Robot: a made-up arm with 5 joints.
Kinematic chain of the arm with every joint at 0, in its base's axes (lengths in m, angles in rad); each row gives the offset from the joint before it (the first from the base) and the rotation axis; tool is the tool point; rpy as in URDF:
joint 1: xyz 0.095 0 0.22 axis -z
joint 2: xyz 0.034 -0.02 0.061 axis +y
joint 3: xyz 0.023 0 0.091 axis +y
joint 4: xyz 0.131 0 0.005 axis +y
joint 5: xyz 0.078 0.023 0 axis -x
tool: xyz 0 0 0 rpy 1.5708 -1.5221 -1.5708
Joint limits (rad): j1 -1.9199..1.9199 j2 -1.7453..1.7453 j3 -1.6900..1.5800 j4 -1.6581..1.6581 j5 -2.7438..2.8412
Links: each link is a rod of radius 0.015 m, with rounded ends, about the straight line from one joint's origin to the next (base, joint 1, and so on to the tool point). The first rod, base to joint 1, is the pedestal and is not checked.
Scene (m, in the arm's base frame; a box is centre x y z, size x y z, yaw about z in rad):
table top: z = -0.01
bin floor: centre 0.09 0.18 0 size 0.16 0.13 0.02 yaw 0.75
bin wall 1: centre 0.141 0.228 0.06 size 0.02 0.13 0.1 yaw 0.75
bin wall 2: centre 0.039 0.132 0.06 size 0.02 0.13 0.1 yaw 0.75
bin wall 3: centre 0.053 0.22 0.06 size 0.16 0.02 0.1 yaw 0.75
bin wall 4: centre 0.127 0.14 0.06 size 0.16 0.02 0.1 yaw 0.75
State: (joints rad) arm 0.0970 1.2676 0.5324 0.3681 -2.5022
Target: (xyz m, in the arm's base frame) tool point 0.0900 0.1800 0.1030
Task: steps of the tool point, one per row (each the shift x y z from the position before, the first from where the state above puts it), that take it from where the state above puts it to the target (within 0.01 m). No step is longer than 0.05 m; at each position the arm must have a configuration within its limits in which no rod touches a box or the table.
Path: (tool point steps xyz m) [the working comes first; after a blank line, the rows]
Joints at the target: -1.5819 1.0840 0.1658 0.2080 -2.5022
Straight joint move there: touches bin wall 4.

1: 0.0284 0.0160 0.0093
2: 0.0209 0.0272 0.0139
3: 0.0095 0.0346 0.0181
4: -0.0155 0.0357 0.0081
5: -0.0267 0.0316 0.0089
6: -0.0366 0.0241 0.0097
7: -0.0440 0.0135 0.0105
8: 0.0000 0.0040 -0.0221
9: 0.0000 0.0001 -0.0231
10: 0.0000 -0.0041 -0.0233

